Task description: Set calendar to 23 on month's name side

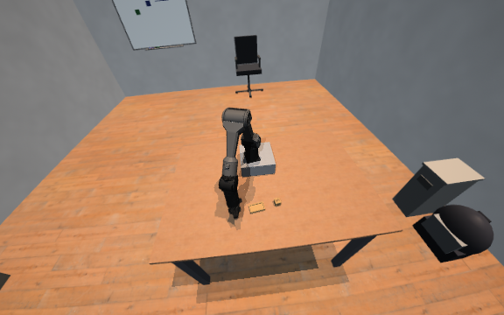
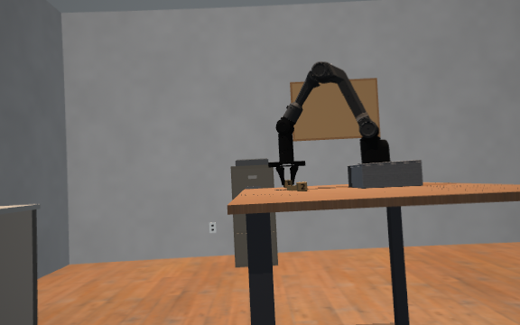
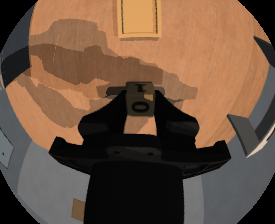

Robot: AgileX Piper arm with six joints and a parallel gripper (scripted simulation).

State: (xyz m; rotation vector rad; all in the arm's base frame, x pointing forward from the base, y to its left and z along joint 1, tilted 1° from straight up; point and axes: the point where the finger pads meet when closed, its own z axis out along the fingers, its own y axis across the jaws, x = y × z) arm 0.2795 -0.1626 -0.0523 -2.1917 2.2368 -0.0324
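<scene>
The tan calendar cube lies right at my hand. The rest, counted from my hand: tan calendar tray 11 cm to the left, 1 cm below.
</scene>
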